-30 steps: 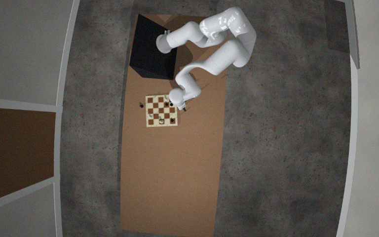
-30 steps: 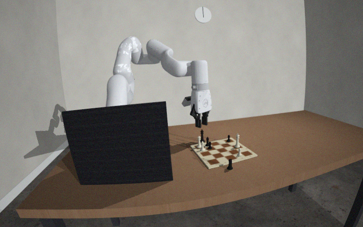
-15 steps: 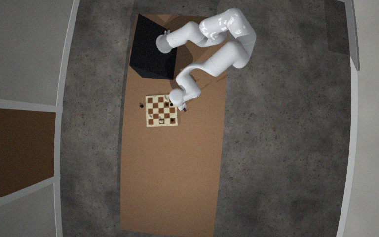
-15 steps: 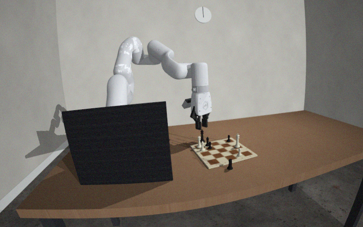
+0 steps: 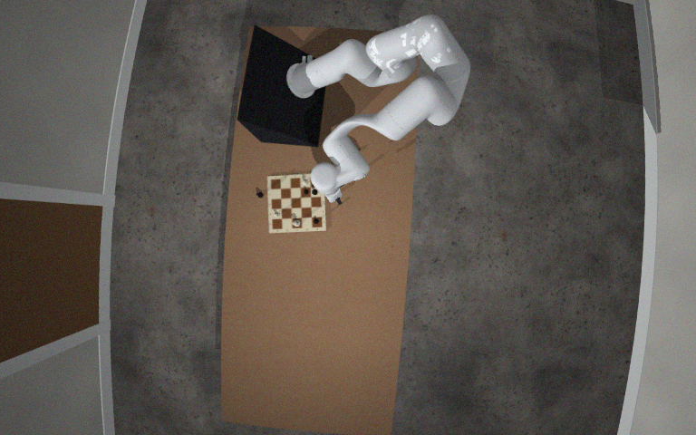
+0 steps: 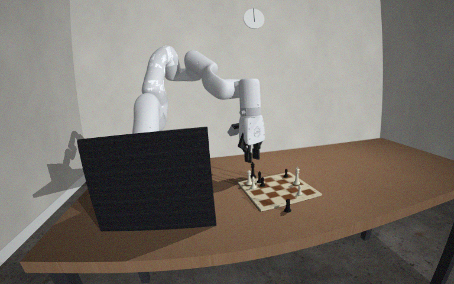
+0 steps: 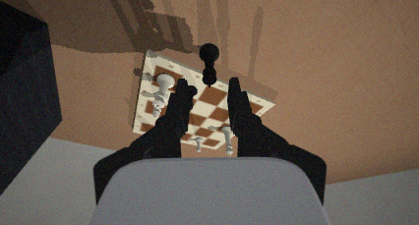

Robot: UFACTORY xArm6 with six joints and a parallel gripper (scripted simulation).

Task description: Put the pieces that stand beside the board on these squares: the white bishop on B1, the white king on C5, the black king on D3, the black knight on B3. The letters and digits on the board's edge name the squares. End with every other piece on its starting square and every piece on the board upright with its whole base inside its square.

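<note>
My hand is 6 cm above the black king. Round my hand: white king 13 cm ahead, 13 cm to the right, 5 cm below; chessboard 5 cm ahead, 13 cm to the right, 9 cm below; white pawn 10 cm ahead, 21 cm to the right, 7 cm below.
</note>
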